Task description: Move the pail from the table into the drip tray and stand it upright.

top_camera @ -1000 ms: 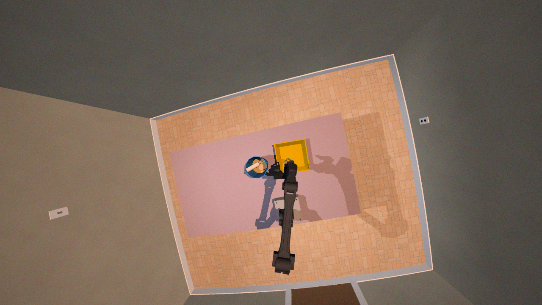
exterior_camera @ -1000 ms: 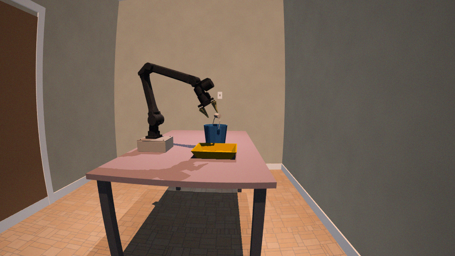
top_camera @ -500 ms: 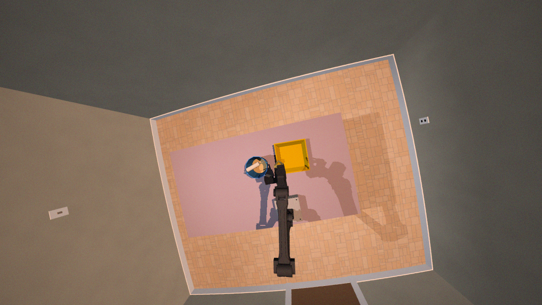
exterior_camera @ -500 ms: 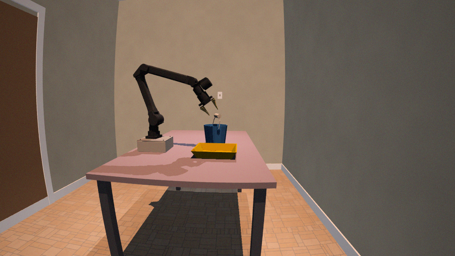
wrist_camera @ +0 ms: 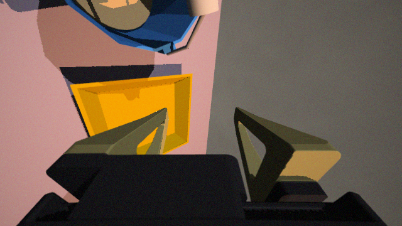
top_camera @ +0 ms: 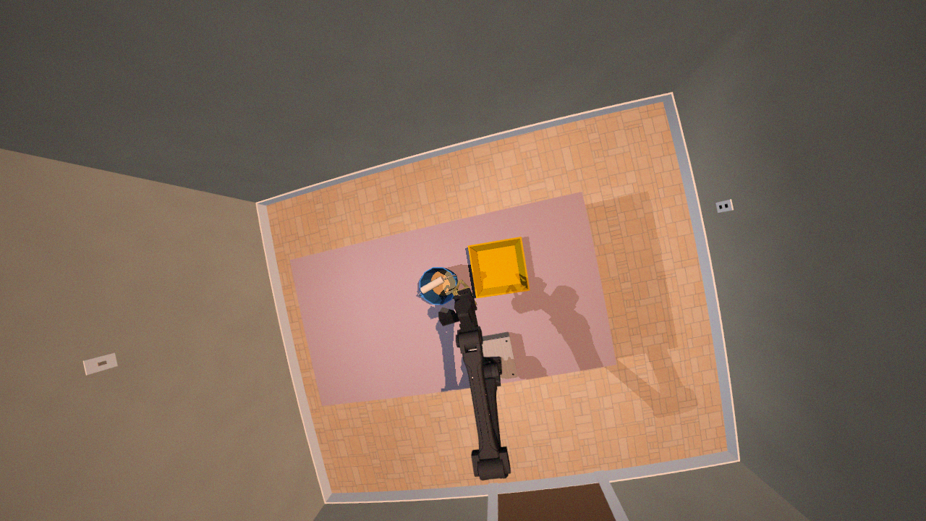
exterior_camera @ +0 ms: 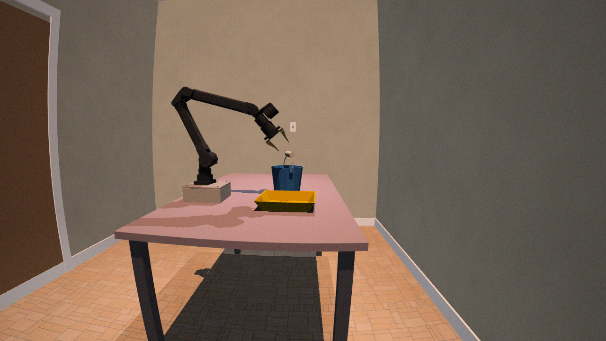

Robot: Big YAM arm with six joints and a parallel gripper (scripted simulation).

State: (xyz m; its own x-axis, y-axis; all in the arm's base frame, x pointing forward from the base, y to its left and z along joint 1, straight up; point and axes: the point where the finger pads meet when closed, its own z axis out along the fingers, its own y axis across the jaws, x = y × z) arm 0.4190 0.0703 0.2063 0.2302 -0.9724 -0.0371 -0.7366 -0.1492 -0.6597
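Right now the pail handle is 140 mm to the left of my hand, 90 mm below it and 10 mm ahead of it. From my hand the other things lie so: blue pail (150 mm below, 140 mm to the left); then yellow drip tray (270 mm below, 150 mm to the right, 50 mm ahead).
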